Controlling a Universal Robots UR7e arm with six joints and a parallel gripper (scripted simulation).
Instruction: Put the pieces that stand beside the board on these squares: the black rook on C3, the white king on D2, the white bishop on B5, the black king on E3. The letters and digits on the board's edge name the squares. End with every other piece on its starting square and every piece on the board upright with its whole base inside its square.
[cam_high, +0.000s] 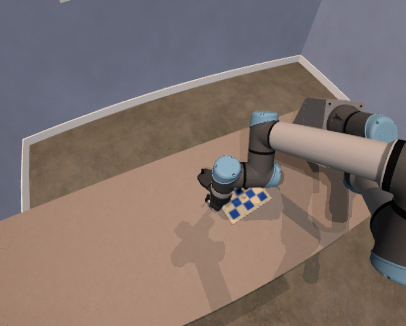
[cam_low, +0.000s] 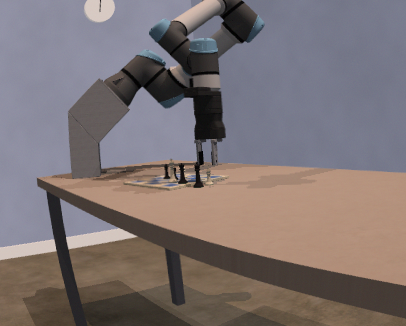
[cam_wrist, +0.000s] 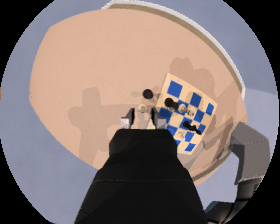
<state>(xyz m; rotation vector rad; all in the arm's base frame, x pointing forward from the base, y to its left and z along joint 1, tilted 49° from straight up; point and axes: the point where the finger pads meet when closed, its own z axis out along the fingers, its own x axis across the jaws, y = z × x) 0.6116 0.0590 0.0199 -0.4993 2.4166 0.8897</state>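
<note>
My hand is 5 cm above the white bishop. From my hand the other things lie so: white king 9 cm behind, 6 cm to the right, 3 cm below; black king 4 cm to the right, 4 cm below, 1 cm ahead; chessboard 14 cm behind, 7 cm below, 3 cm to the right.
</note>
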